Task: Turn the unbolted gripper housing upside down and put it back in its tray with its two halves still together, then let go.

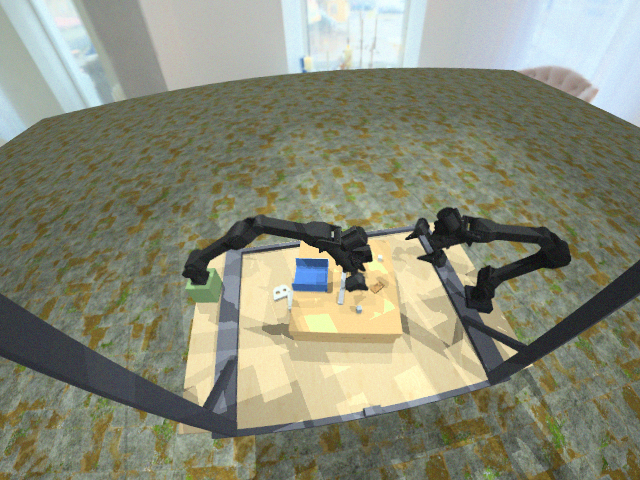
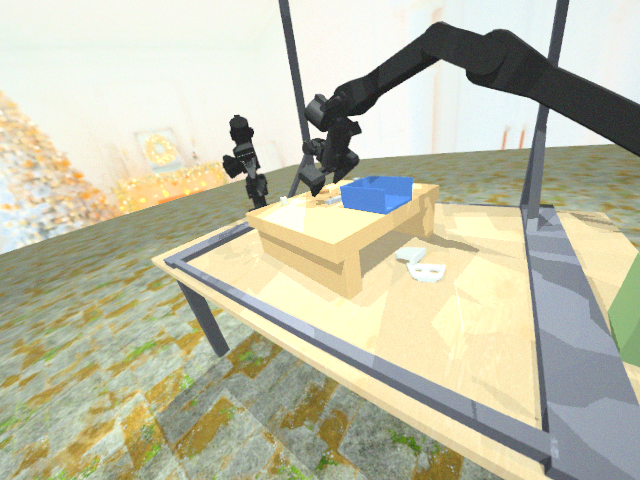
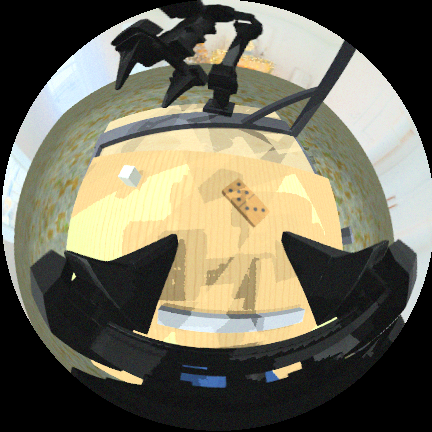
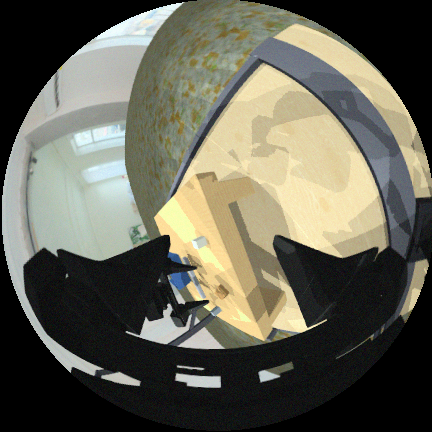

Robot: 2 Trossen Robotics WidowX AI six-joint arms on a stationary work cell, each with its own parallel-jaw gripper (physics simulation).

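Where they show: left gripper, fingertip midpoint: [image 1: 366, 280] [image 2: 324, 189] [image 3: 230, 238] [image 4: 202, 284]; right gripper, fingertip midpoint: [image 1: 411, 248] [image 2: 258, 187] [image 3: 143, 98] [image 4: 222, 240]; left arm's base, link origin: [image 1: 200, 278]; right arm's base, link origin: [image 1: 479, 296] [image 3: 219, 104].
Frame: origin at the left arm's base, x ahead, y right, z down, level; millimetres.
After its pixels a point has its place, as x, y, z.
Observation:
A white piece with two openings [image 1: 280, 292] @(311, 12, 93) [image 2: 427, 271] @(310, 4, 92) and a plain white piece [image 1: 290, 299] @(355, 52, 81) [image 2: 410, 254] @(359, 30, 78) lie on the table beside the riser. They may be the housing's halves; I cannot tell. The blue tray [image 1: 311, 262] @(446, -15, -62) [image 2: 363, 199] @(443, -17, -58) [image 3: 204, 381] @(504, 33, -66) [image 4: 179, 272] @(502, 46, -52) stands on the riser; no housing shows in it. My left gripper [image 1: 356, 272] @(637, 62, -48) [image 2: 325, 187] @(637, 62, -48) [image 3: 230, 238] @(637, 62, -48) [image 4: 202, 284] @(637, 62, -48) is open and empty above the riser, beside the tray. My right gripper [image 1: 414, 248] @(819, -49, -77) [image 2: 248, 173] [image 3: 143, 98] @(819, -49, -77) [image 4: 222, 240] @(819, -49, -77) is open and empty, raised near the right frame rail.
The wooden riser [image 1: 343, 336] @(547, 244, -1) [image 2: 336, 237] @(412, -146, -30) carries a grey bar [image 1: 341, 288] @(549, 86, -40) [image 3: 230, 320] @(562, 61, -40), a domino [image 1: 377, 286] @(675, 83, -38) [image 3: 245, 202] @(672, 82, -38) [image 4: 222, 291] @(693, 73, -38), a white cube [image 1: 379, 257] @(700, -37, -49) [image 3: 130, 176] @(698, -34, -47) at the back and a grey cube [image 1: 358, 309] @(597, 178, -55) near the front. A green block [image 1: 206, 287] @(38, 43, 0) stands under the left arm's base.

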